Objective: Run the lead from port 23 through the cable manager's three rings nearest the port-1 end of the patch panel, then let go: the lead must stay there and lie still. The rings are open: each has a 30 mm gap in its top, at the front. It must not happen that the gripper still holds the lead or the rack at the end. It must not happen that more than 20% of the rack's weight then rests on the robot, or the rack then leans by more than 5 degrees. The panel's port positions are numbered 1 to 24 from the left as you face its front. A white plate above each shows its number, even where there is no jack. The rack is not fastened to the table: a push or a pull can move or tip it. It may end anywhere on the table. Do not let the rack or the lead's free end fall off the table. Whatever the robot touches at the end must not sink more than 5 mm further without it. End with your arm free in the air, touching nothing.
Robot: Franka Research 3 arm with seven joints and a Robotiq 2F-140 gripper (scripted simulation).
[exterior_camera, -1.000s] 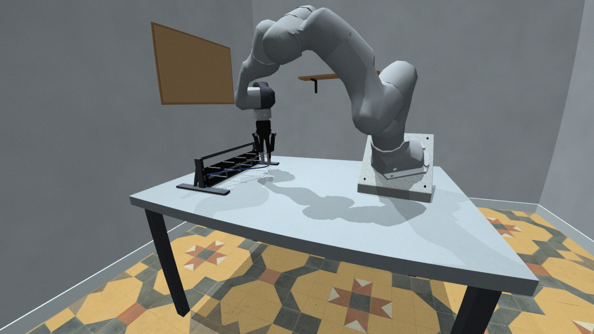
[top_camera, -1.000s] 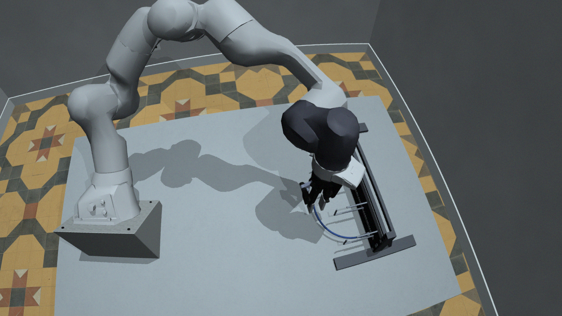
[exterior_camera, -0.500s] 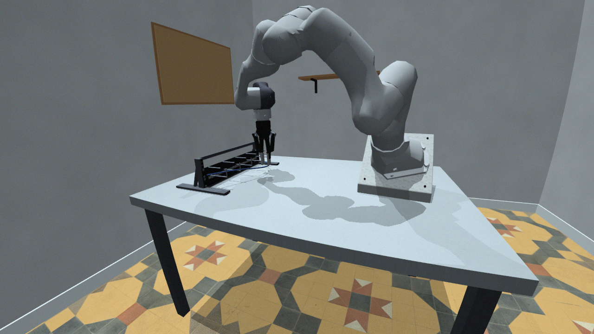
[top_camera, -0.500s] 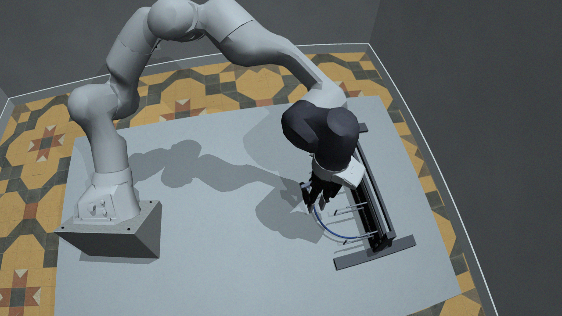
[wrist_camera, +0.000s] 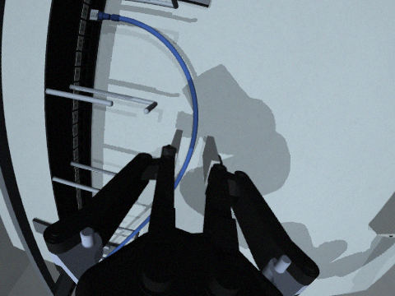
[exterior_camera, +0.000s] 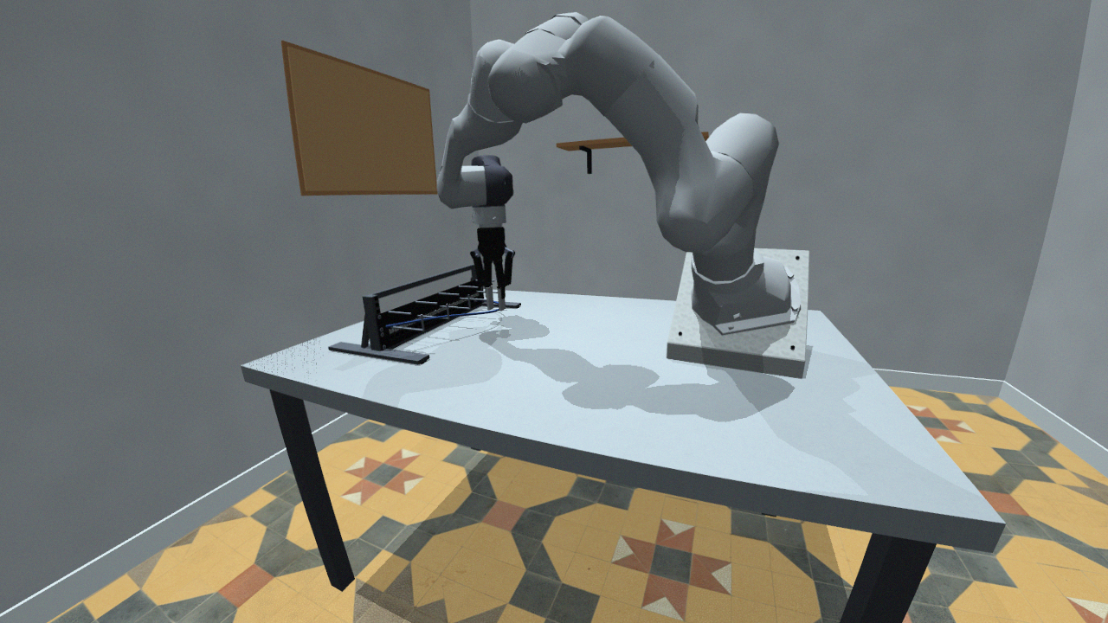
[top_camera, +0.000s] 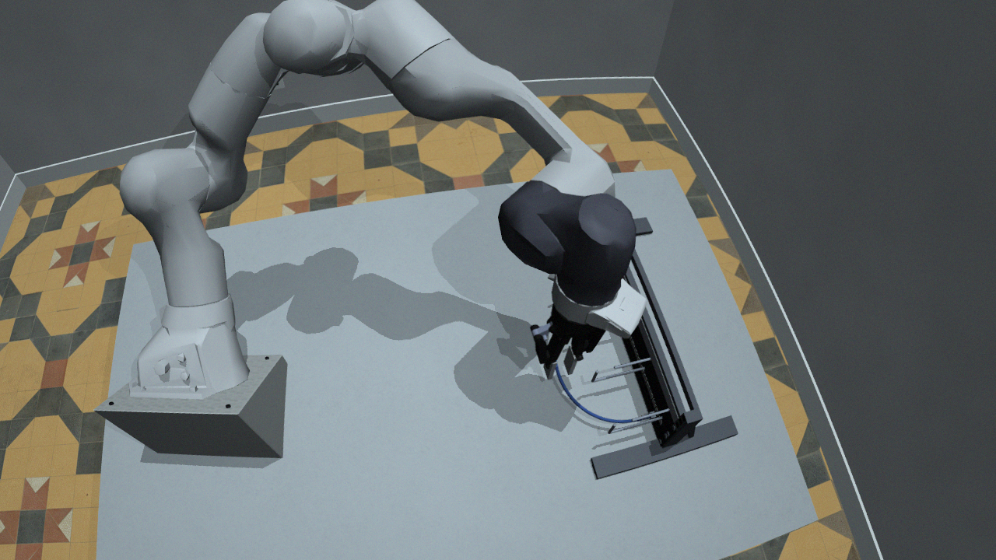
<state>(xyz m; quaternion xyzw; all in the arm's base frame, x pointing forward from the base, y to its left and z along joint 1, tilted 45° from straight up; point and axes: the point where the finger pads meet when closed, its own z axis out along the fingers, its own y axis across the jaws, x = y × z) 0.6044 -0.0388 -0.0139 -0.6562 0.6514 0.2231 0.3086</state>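
Right now the rack is 170 mm ahead of my hand, 60 mm to the left of it and 10 mm below it.
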